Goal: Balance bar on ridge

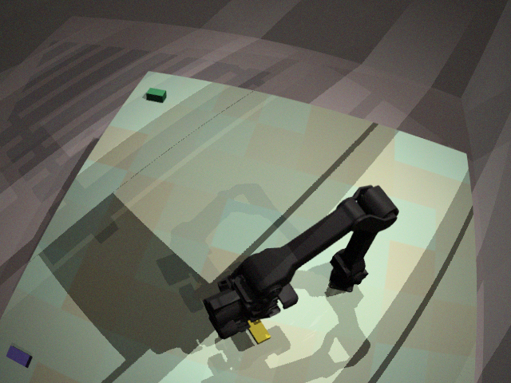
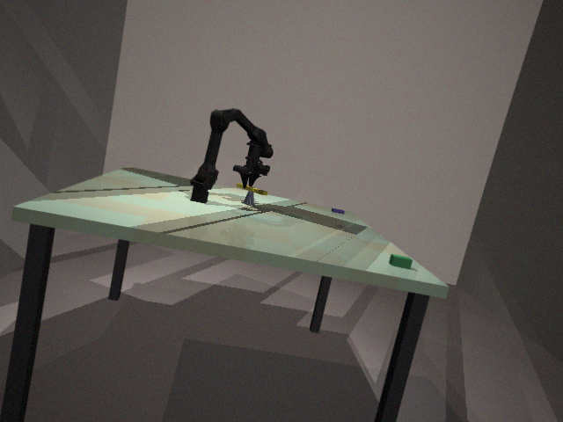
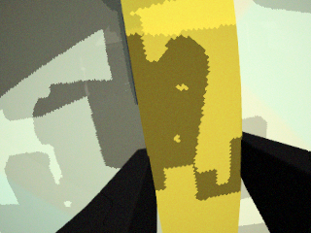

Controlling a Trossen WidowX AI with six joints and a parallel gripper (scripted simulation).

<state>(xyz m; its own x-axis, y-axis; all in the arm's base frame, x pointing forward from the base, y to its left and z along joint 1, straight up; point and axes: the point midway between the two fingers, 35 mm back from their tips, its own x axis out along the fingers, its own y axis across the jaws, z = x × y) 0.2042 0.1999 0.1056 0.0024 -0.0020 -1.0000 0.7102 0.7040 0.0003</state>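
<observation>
Now: the yellow bar 20 mm ahead of my gripper tip and 20 mm to the right of it. Round my gripper tip: green block (540 mm ahead, 700 mm to the right, 50 mm below); then purple block (540 mm ahead, 300 mm to the left, 60 mm below).
</observation>
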